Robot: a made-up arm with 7 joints. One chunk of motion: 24 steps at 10 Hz.
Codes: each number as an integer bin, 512 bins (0 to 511) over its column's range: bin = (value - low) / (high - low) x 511, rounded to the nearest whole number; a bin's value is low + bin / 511 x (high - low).
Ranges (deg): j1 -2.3..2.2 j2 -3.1..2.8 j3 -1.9..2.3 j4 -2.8..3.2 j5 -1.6..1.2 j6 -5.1..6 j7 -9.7..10
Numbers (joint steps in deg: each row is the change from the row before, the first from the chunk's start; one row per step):
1: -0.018 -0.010 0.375 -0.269 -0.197 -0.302 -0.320
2: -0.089 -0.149 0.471 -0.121 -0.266 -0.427 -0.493
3: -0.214 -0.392 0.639 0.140 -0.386 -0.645 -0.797
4: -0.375 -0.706 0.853 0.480 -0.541 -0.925 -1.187
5: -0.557 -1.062 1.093 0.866 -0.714 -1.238 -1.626
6: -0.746 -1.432 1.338 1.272 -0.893 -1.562 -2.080
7: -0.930 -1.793 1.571 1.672 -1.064 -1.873 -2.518
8: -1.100 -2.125 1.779 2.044 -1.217 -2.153 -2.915
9: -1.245 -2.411 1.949 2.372 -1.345 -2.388 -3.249
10: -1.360 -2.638 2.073 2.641 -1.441 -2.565 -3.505
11: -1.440 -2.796 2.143 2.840 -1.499 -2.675 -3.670
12: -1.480 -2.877 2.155 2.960 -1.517 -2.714 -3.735
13: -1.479 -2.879 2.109 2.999 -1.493 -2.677 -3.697
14: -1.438 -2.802 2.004 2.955 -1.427 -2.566 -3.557
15: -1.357 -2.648 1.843 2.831 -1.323 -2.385 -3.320
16: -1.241 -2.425 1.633 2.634 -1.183 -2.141 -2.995
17: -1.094 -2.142 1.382 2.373 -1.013 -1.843 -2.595
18: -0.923 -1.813 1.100 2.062 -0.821 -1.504 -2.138
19: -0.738 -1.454 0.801 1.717 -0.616 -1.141 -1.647
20: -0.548 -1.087 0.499 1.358 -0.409 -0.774 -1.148
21: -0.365 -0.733 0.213 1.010 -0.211 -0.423 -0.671
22: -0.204 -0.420 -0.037 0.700 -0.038 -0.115 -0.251
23: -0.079 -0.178 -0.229 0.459 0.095 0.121 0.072
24: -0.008 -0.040 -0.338 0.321 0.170 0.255 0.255
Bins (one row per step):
1: 259 268 277 216 256 221 243
2: 251 256 288 228 243 215 239
3: 237 235 309 250 222 205 231
4: 219 207 335 279 193 192 221
5: 198 177 364 312 162 178 209
6: 176 144 394 347 129 163 198
7: 156 113 422 381 98 149 186
8: 136 84 448 413 70 136 176
9: 120 60 468 440 47 125 167
10: 107 40 483 463 29 117 161
11: 98 26 492 480 18 112 156
12: 93 19 493 491 15 110 155
13: 93 19 488 494 20 112 156
14: 98 26 475 490 32 117 159
15: 107 39 455 480 51 125 165
16: 120 58 430 463 76 136 174
17: 137 83 399 441 107 150 184
18: 156 111 365 414 142 166 196
19: 177 143 329 385 180 182 209
20: 199 174 292 354 217 199 222
21: 220 205 257 324 253 215 234
22: 238 232 227 298 285 229 245
23: 252 253 203 278 309 240 253
24: 260 265 190 266 323 247 258

